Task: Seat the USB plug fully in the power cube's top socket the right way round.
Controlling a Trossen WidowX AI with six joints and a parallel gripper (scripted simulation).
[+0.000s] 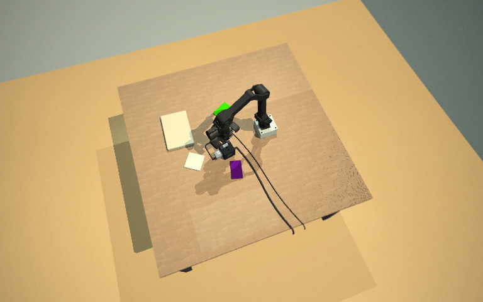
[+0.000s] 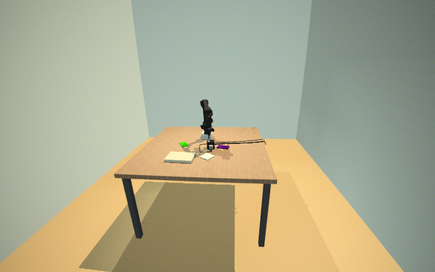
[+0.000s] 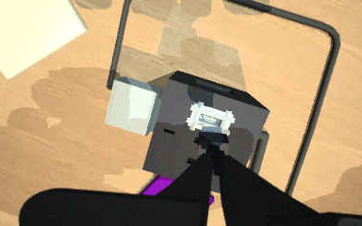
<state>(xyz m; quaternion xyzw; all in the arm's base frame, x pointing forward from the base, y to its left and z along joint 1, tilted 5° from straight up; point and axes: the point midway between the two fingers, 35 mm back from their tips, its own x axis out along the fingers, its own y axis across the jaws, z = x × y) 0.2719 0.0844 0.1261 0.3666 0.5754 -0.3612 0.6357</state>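
Right now my gripper tip is 2 cm above the dark USB plug. The rest, counted from my gripper tip: green card: 6 cm behind, 29 cm to the right, 13 cm below; then purple card: 3 cm behind, 14 cm to the left, 13 cm below; then small white square: 21 cm ahead, 2 cm to the left, 13 cm below.
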